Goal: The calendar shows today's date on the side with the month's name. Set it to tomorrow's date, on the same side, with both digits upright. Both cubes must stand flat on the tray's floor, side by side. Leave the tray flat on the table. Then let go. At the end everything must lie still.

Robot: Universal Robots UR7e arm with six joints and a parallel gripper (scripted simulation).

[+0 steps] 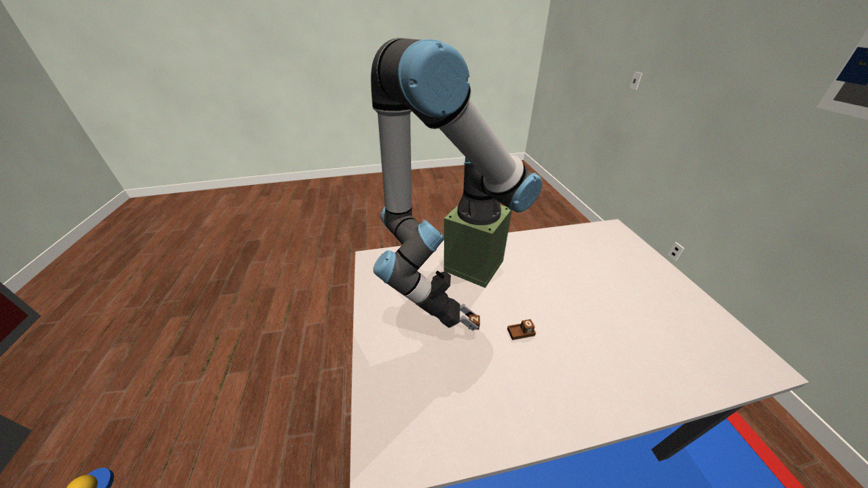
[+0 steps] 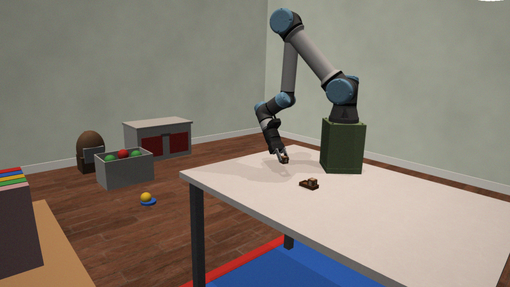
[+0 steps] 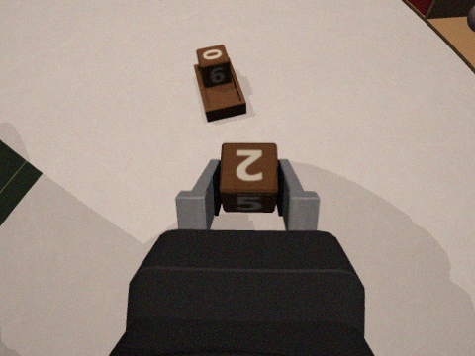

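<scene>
The brown cube is 1 cm to the left of my hand and 1 cm below it.
</scene>
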